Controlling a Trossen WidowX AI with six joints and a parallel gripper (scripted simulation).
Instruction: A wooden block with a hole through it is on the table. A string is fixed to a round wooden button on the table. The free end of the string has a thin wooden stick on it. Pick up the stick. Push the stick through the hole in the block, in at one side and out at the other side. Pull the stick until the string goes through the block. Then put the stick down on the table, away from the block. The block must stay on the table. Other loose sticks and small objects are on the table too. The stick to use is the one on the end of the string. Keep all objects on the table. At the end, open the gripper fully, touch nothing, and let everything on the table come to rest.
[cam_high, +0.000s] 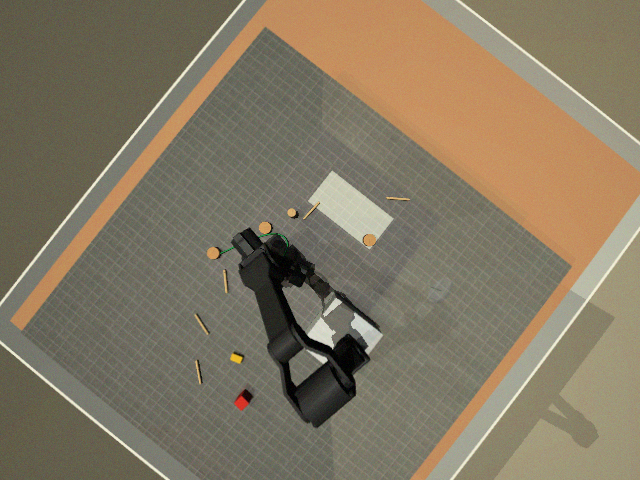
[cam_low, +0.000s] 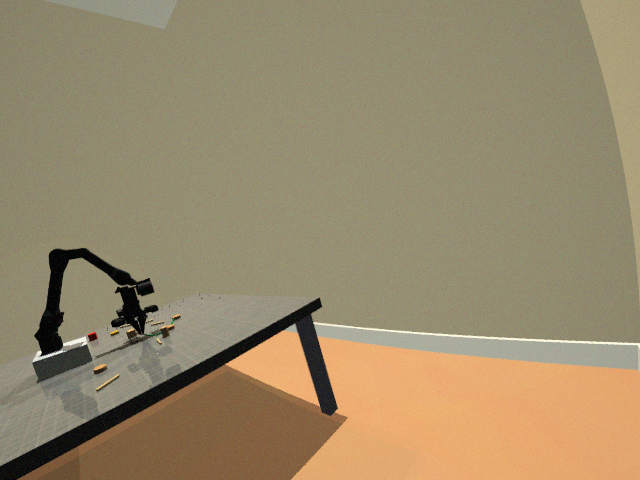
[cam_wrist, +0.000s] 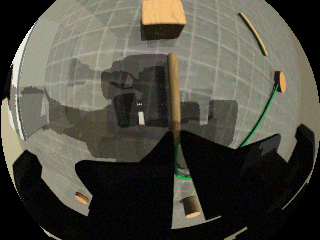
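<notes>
My gripper tip is now 100 mm to the right of the wooden block and 40 mm past it. The rest, counted from my gripper tip: yellow cube 320 mm to the left, 110 mm behind, 10 mm below; round button 170 mm ahead, 130 mm to the left, 10 mm below; thin wooden stick 10 mm to the left.
</notes>
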